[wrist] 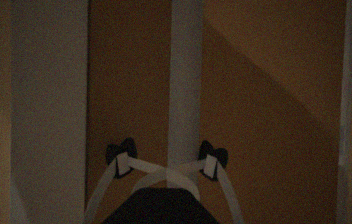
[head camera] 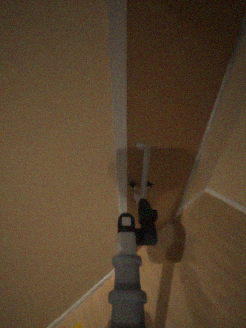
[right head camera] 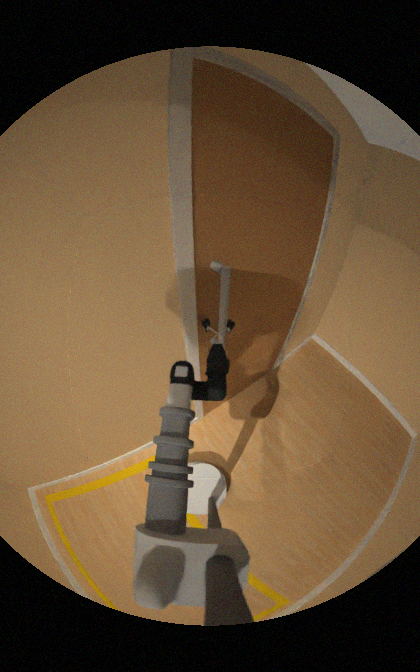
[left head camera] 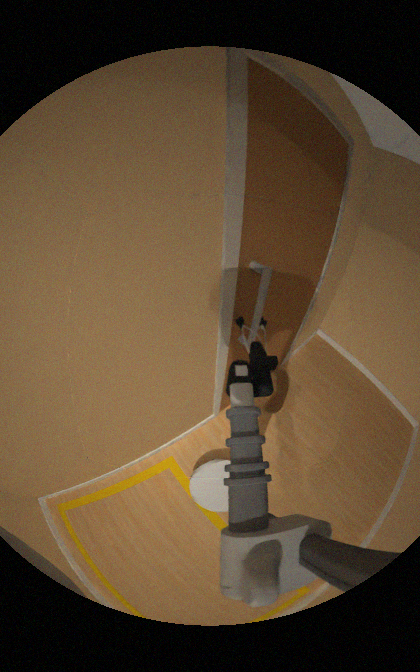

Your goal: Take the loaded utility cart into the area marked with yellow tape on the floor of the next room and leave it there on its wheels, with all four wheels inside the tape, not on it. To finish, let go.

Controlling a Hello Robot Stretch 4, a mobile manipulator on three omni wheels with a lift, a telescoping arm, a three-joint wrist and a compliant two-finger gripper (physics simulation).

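Frame: origin at the robot's base, x right, y up, z back, level; millimetres.
Seen in the pictures: gripper, fingertip midpoint: (wrist: 166, 151) (head camera: 140, 181).
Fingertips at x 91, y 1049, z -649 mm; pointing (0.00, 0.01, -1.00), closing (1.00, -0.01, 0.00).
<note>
A point is followed by its place in that frame.
My gripper (head camera: 141, 184) @(x 91, y 1049, z -649 mm) (left head camera: 251, 322) (right head camera: 218, 324) (wrist: 166, 151) @(x 91, y 1049, z -649 mm) is open and empty, at a brown door (head camera: 175, 75) @(x 244, y 1569, z -803 mm) (left head camera: 295, 200) (right head camera: 250, 175) (wrist: 275, 125) @(x 332, y 1067, z -869 mm). The door's grey vertical bar handle (head camera: 146, 165) @(x 107, y 1193, z -606 mm) (left head camera: 261, 295) (right head camera: 224, 295) (wrist: 186, 75) @(x 107, y 1132, z -606 mm) shows between the two fingertips in the wrist view, nearer the right one. I cannot tell whether the fingers reach around it. Yellow tape (head camera: 78, 326) @(x -378, y -27, z -203 mm) (left head camera: 117, 482) (right head camera: 100, 480) marks an area on the floor at the lower left. The utility cart does not show in these views.
A white round object (left head camera: 209, 486) (right head camera: 206, 482) stands at the tape's edge, partly behind my arm. A pale door frame (head camera: 118, 75) @(x -18, y 1559, z -593 mm) (left head camera: 235, 175) (right head camera: 181, 150) (wrist: 47, 100) @(x -16, y 1104, z -595 mm) runs left of the door, beside a tan wall (head camera: 50, 150) @(x -238, y 1360, z -447 mm) (left head camera: 125, 250) (right head camera: 115, 250). Another wall is at the right.
</note>
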